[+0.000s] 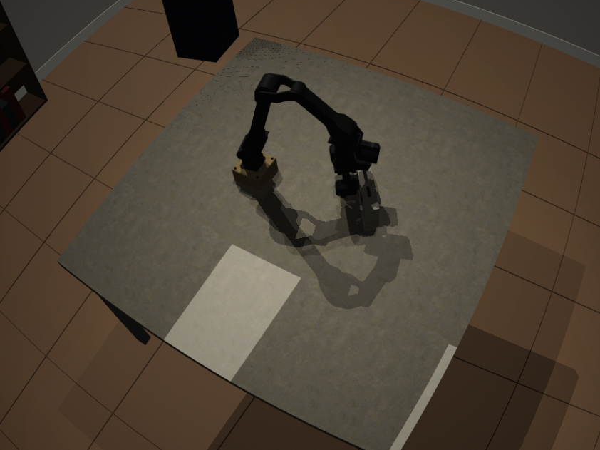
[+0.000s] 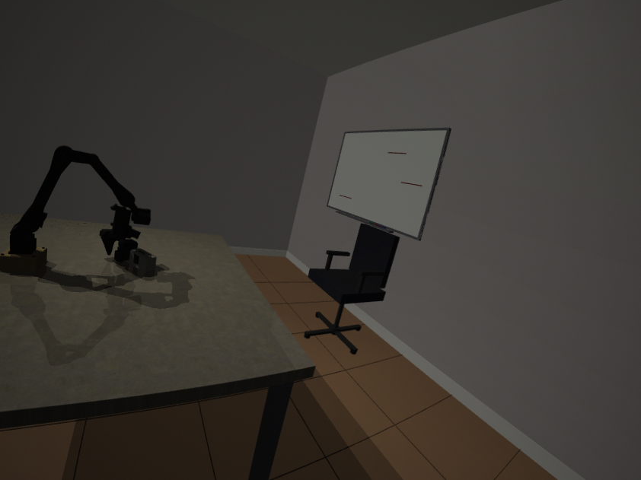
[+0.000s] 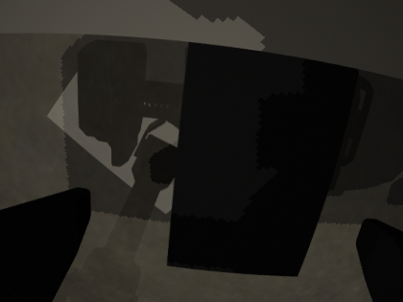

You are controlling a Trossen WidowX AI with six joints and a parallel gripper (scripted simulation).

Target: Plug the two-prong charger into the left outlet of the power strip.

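Now: the two-prong charger 40 mm ahead of my gripper tip, 20 mm to the left of it and 10 mm above it.
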